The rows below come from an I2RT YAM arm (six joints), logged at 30 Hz.
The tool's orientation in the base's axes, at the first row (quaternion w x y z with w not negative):
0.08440 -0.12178 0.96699 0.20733
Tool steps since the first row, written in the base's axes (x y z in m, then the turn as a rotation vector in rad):
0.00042 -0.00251 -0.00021 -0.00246 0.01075 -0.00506
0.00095 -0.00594 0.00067 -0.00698 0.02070 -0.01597
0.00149 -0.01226 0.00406 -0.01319 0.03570 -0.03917
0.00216 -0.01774 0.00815 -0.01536 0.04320 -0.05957
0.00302 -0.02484 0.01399 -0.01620 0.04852 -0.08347
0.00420 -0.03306 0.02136 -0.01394 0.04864 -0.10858
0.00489 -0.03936 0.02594 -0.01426 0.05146 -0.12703
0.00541 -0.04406 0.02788 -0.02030 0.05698 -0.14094
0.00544 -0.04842 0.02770 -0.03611 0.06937 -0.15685
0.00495 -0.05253 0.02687 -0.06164 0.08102 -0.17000
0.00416 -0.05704 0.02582 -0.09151 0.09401 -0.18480
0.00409 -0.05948 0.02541 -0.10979 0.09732 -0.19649
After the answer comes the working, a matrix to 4 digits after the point.
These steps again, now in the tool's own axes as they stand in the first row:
0.00015 -0.00241 -0.00082 0.00128 0.00825 0.00881
0.00014 -0.00526 -0.00300 0.00594 0.01412 0.02231
0.00017 -0.00970 -0.00865 0.01382 0.02024 0.04881
-0.00025 -0.01317 -0.01457 0.01875 0.01970 0.07008
-0.00090 -0.01746 -0.02272 0.02360 0.01554 0.09373
-0.00195 -0.02225 -0.03268 0.02678 0.00548 0.11663
-0.00233 -0.02626 -0.03938 0.03046 0.00104 0.13438
-0.00230 -0.02982 -0.04305 0.03811 0.00227 0.14855
-0.00141 -0.03376 -0.04472 0.05414 0.01145 0.16630
0.00006 -0.03757 -0.04576 0.07902 0.02366 0.18017
0.00194 -0.04175 -0.04681 0.10814 0.03759 0.19559
0.00259 -0.04404 -0.04747 0.12745 0.04102 0.20544

The tool's axes in the first row as the columns of a matrix, in the base's axes (rounded; the answer above uses it unrounded):
-0.9561 -0.2705 0.1127
-0.2005 0.8844 0.4215
-0.2137 0.3804 -0.8998

